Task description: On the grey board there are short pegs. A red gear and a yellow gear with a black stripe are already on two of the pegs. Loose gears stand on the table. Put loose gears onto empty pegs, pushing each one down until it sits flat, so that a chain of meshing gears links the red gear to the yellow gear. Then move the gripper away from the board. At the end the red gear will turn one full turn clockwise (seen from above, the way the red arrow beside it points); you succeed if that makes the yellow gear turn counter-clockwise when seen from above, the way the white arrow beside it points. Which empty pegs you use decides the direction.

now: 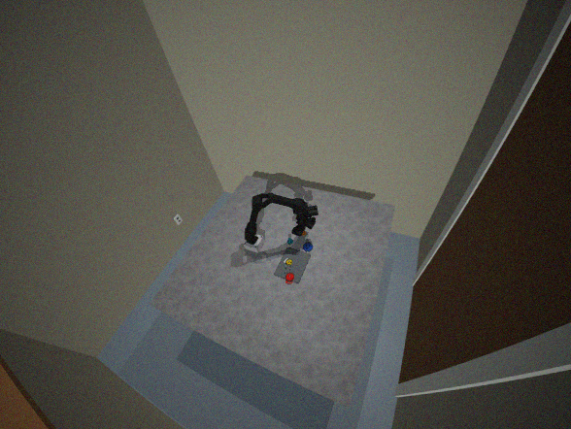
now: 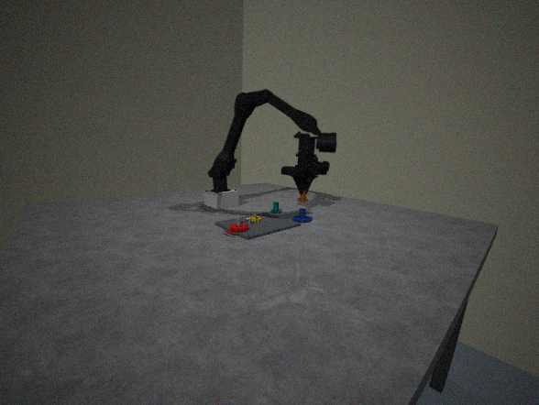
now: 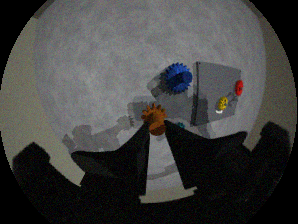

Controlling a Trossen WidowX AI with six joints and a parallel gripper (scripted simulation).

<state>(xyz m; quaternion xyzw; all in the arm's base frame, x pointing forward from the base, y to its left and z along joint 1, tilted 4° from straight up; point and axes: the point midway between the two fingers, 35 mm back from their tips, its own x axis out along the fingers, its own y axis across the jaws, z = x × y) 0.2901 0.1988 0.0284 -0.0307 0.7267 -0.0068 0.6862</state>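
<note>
Now: the red gear 60 mm ahead of my gripper tip, 310 mm to the right of it and 60 mm below it. The rest, counted from my gripper tip: small teal gear (70 mm behind, 70 mm to the right, 60 mm below); then blue gear (60 mm ahead, 60 mm to the right, 60 mm below); then orange gear (10 mm below).
</note>
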